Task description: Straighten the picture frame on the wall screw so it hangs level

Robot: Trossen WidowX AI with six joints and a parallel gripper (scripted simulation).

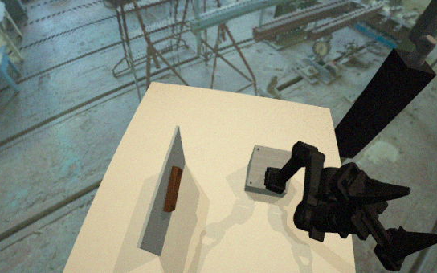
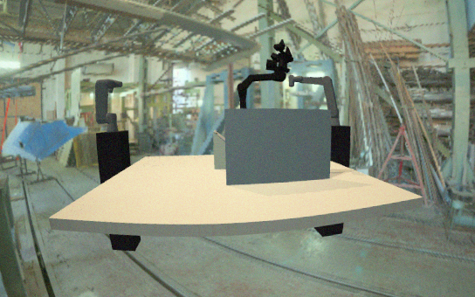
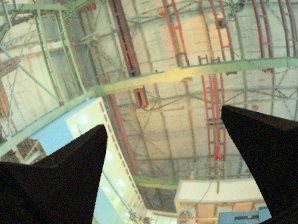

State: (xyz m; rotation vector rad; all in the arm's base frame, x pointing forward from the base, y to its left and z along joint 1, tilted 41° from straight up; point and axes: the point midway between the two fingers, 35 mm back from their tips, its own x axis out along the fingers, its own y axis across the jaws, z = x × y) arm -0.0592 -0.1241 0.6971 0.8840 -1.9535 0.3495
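The brown wooden picture frame lies 48 cm ahead of my gripper tip, 20 cm to the right of it and 60 cm below it. Also, from my gripper tip: grey wall panel 49 cm ahead, 18 cm to the right, 61 cm below.
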